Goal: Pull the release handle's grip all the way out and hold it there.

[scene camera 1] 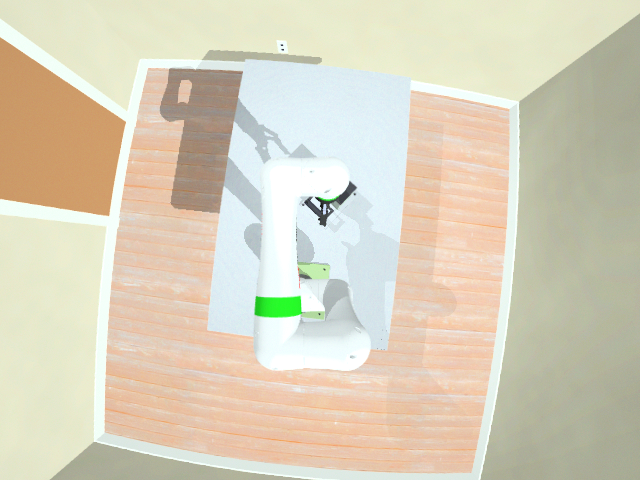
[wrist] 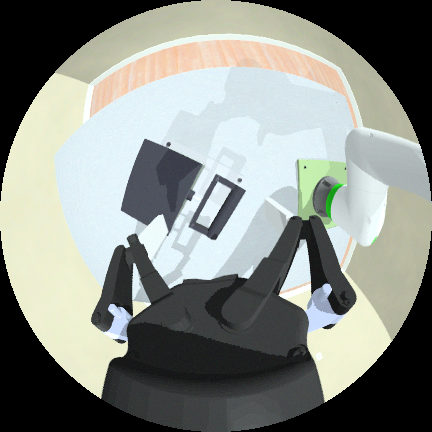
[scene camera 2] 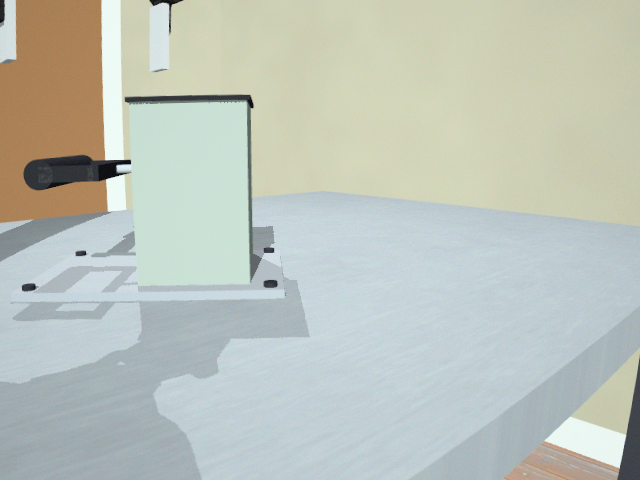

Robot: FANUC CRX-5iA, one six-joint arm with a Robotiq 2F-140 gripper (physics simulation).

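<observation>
The release handle's pale green housing (scene camera 2: 191,191) stands upright on a bolted base plate (scene camera 2: 93,294). Its dark top (wrist: 155,187) (scene camera 1: 347,192) shows from above. The black hollow grip (scene camera 2: 59,171) (wrist: 228,212) (scene camera 1: 313,210) sticks out sideways from the housing, with a short stretch of pale rod (scene camera 2: 124,168) between them. My gripper (scene camera 2: 82,38) (wrist: 213,215) is open and empty. In scene camera 2, its pale fingertips hang above the grip's level, one over the housing and one left of the grip. In scene camera 1, my arm hides most of the gripper.
The grey table (scene camera 1: 330,113) (scene camera 2: 439,310) (wrist: 120,130) carries the handle unit and my arm's green mounting plate (scene camera 1: 315,269) (wrist: 305,187). My white arm (scene camera 1: 279,232) (wrist: 370,185) reaches over the table. The housing's top edge stands higher than the grip.
</observation>
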